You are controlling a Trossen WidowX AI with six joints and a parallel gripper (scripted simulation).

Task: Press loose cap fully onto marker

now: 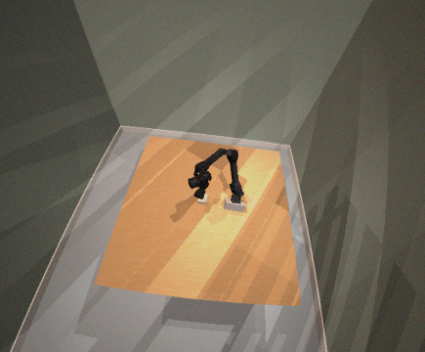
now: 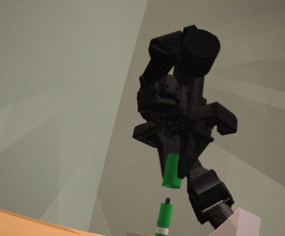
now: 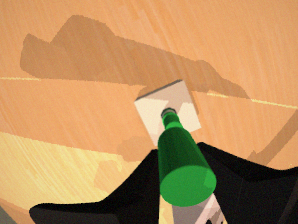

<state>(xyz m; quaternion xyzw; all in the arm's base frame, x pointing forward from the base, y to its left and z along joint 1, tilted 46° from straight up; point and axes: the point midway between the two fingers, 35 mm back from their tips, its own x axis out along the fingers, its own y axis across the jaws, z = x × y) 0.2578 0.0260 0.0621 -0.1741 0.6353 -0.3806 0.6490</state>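
My gripper tip is 80 mm above the white marker band. Round my gripper tip: green cap: 10 mm above.
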